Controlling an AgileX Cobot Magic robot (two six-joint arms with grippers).
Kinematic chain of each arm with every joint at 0, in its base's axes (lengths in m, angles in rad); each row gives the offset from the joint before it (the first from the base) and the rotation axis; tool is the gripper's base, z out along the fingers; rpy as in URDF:
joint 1: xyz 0 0 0.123 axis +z
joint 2: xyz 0 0 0 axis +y
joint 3: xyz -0.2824 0 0.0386 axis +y
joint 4: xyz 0.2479 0 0.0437 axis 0.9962 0 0.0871
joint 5: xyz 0 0 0 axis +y
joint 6: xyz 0.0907 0 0.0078 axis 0.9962 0 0.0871
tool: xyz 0 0 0 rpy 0 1.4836 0
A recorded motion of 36 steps. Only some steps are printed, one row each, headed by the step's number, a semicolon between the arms.
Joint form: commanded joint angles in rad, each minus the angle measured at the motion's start. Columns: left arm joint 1, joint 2, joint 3, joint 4, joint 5, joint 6; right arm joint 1, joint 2, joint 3, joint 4, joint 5, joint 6.
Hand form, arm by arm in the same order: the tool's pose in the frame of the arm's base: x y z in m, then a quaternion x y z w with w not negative. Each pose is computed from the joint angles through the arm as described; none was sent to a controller.
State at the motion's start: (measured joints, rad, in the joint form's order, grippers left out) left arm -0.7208 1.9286 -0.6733 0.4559 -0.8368 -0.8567; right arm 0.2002 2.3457 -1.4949 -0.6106 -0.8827 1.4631
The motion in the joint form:
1: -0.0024 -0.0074 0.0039 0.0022 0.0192 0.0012; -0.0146 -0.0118 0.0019 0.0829 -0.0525 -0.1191
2: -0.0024 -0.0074 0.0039 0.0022 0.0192 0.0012; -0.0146 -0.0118 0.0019 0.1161 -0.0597 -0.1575
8: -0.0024 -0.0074 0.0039 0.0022 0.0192 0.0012; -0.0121 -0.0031 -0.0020 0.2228 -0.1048 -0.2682
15: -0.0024 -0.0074 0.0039 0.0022 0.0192 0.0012; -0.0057 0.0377 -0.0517 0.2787 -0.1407 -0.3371
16: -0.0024 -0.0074 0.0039 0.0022 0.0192 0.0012; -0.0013 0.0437 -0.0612 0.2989 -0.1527 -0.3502
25: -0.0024 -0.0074 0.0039 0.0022 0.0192 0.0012; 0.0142 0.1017 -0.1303 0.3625 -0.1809 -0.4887
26: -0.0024 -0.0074 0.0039 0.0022 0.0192 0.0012; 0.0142 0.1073 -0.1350 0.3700 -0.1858 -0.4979
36: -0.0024 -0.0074 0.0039 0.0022 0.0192 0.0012; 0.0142 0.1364 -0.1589 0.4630 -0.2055 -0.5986
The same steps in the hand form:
1: 0.2293 -0.2415 0.1195 0.16909 0.81013 -0.42979 0.36108; 0.4882 0.1292 0.1538 0.12036 0.65967 0.52465 0.52449
2: 0.2293 -0.2415 0.1195 0.16909 0.81013 -0.42979 0.36108; 0.4893 0.1274 0.1553 0.12130 0.65332 0.51813 0.53852
8: 0.2293 -0.2415 0.1195 0.16909 0.81013 -0.42979 0.36108; 0.4922 0.1229 0.1584 0.12614 0.62696 0.50311 0.58128
15: 0.2293 -0.2415 0.1195 0.16909 0.81013 -0.42979 0.36108; 0.5003 0.1243 0.1557 0.12068 0.60605 0.49526 0.61062
16: 0.2293 -0.2415 0.1195 0.16909 0.81013 -0.42979 0.36108; 0.5014 0.1255 0.1567 0.12206 0.59806 0.49592 0.61765
25: 0.2293 -0.2415 0.1195 0.16909 0.81013 -0.42979 0.36108; 0.5108 0.1312 0.1496 0.10002 0.58186 0.46358 0.66070
26: 0.2293 -0.2415 0.1195 0.16909 0.81013 -0.42979 0.36108; 0.5116 0.1308 0.1485 0.10033 0.57969 0.46132 0.66414
36: 0.2293 -0.2415 0.1195 0.16909 0.81013 -0.42979 0.36108; 0.5170 0.1247 0.1426 0.11364 0.56617 0.42749 0.69555

